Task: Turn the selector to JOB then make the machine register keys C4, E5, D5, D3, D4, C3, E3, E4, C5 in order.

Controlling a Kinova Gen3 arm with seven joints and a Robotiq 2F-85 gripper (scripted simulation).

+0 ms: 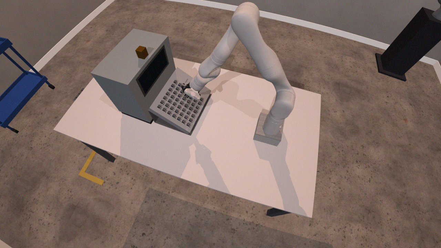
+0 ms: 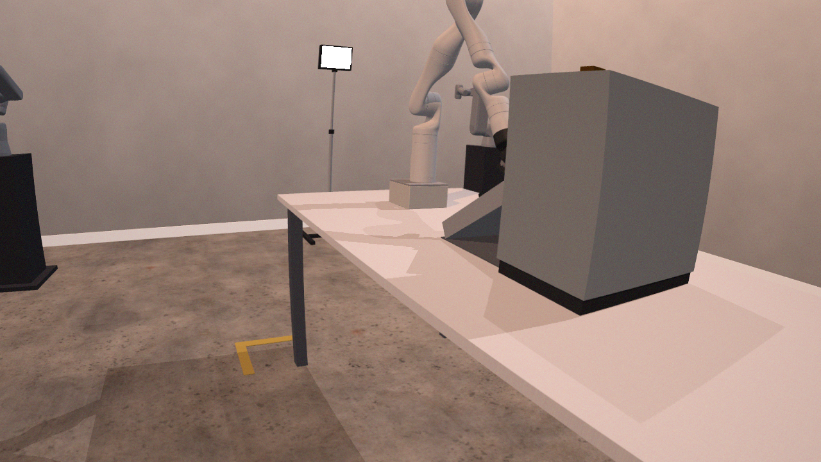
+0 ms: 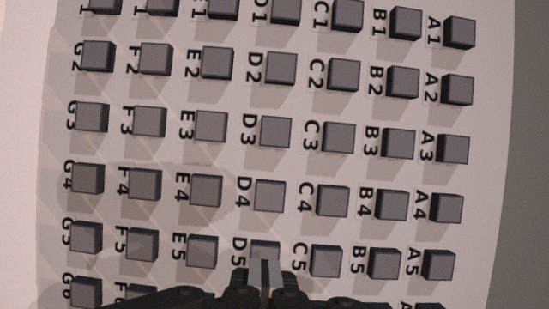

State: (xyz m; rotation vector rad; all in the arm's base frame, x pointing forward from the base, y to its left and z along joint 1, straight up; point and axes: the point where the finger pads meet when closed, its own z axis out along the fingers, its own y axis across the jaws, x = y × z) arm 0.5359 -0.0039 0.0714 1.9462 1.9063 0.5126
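Now: the key D5 30 mm ahead of my hand and 40 mm below it. Also, from my hand: key E5: 60 mm below; key: 60 mm ahead, 30 mm to the left, 30 mm below; key C5: 60 mm ahead, 30 mm below.
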